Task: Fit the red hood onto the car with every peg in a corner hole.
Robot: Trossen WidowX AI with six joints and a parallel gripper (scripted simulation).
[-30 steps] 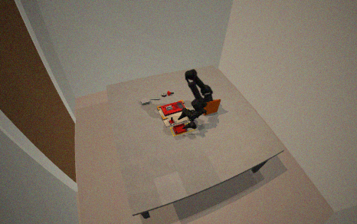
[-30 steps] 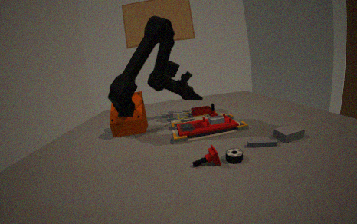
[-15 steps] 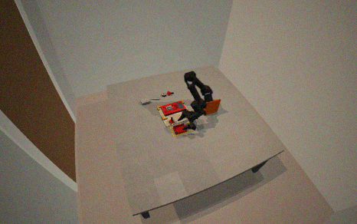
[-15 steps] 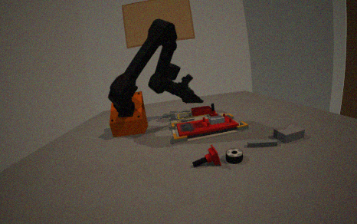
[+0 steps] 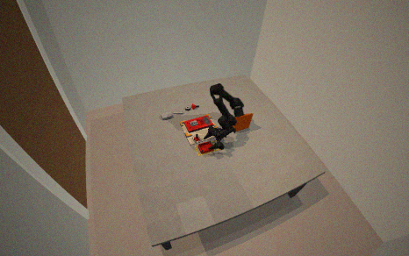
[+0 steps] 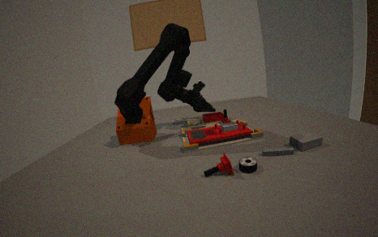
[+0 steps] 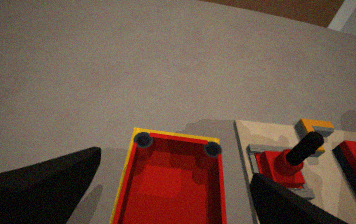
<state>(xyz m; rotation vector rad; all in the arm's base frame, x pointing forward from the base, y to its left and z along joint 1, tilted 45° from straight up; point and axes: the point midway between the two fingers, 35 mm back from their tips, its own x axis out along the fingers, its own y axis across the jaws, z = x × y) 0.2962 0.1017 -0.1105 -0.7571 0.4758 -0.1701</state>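
The red hood is 4 cm below my gripper tip and 1 cm behind it. The rest, counted from my gripper tip: black wheel 43 cm to the right, 4 cm below, 1 cm ahead; then grey engine block 22 cm to the right, 3 cm below, 2 cm ahead; then jig 20 cm to the right, 4 cm below, 1 cm behind.
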